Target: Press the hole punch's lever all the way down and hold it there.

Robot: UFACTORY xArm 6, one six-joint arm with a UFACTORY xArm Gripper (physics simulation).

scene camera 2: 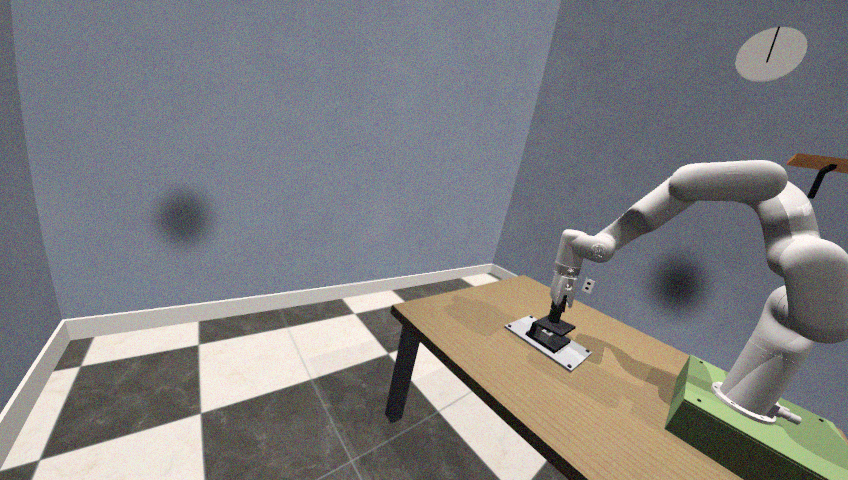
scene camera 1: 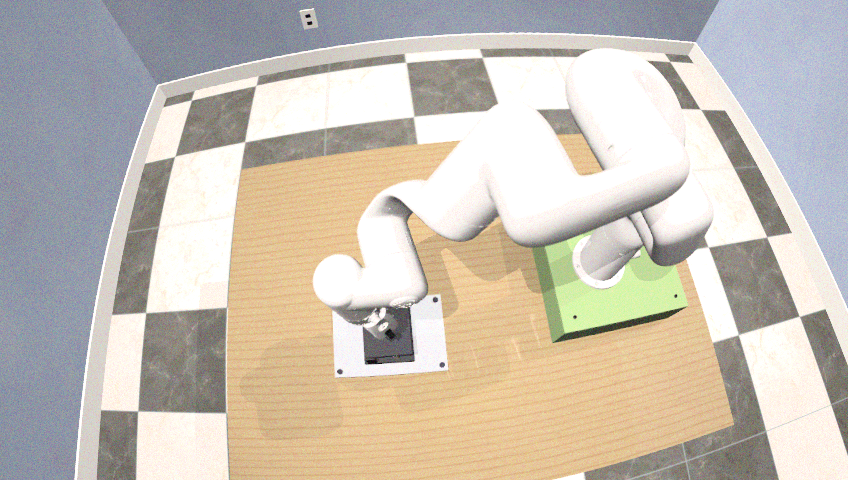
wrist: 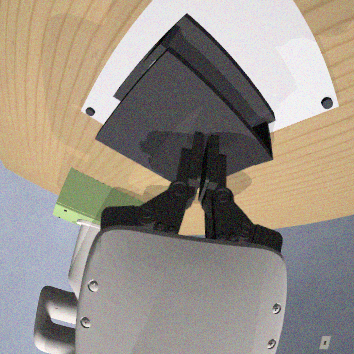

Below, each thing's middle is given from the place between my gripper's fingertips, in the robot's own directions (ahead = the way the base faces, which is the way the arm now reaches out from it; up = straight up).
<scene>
Now: the broad flat lever (scene camera 1: pixel 401 344) 10 mm to the left of my hand, 10 mm below it and 10 mm behind it. The rest, counted from my hand: white mounting plate (scene camera 1: pixel 430 353) 60 mm below, 10 mm to the left, 10 mm behind.
</scene>
